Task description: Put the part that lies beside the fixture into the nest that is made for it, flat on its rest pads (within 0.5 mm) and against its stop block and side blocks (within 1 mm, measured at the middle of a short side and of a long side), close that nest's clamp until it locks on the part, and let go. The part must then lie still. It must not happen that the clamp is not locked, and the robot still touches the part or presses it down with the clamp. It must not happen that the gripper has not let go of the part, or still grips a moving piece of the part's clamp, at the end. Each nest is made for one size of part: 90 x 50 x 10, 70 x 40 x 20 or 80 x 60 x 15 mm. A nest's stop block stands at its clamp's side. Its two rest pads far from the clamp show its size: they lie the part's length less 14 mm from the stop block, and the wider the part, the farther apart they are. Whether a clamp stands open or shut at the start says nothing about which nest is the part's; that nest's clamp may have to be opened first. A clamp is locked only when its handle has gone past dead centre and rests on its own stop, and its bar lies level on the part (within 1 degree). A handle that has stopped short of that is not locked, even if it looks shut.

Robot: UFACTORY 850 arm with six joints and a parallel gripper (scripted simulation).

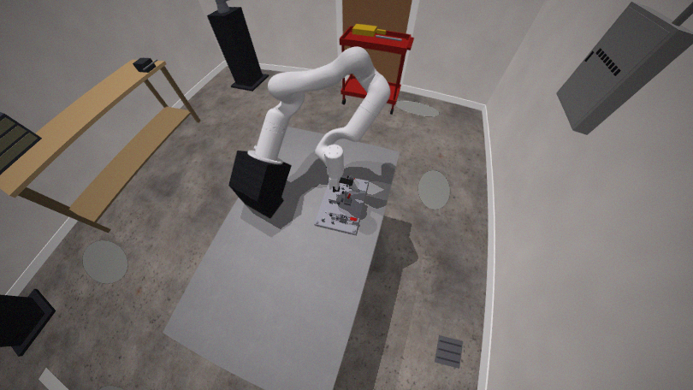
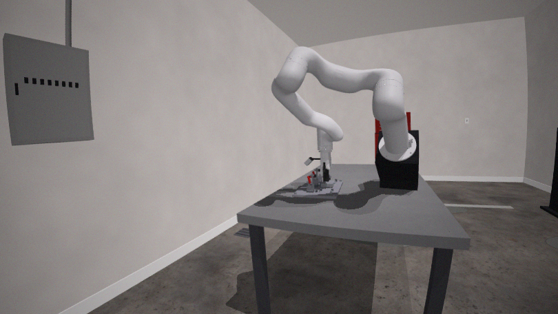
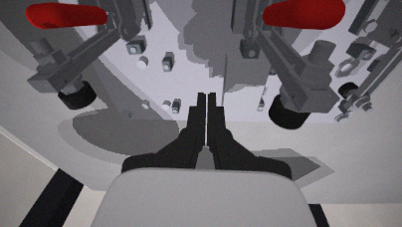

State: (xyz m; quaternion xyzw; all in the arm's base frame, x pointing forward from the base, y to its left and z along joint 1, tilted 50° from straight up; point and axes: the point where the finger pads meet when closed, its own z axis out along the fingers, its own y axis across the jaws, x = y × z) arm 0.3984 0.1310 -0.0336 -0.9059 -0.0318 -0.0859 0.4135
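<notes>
Now: the grey block part 5 cm below my hand, 4 cm to the right of it and 1 cm ahead of it. From my hand the other things lie so: grey fixture plate 7 cm below, 5 cm ahead, 3 cm to the right.
</notes>
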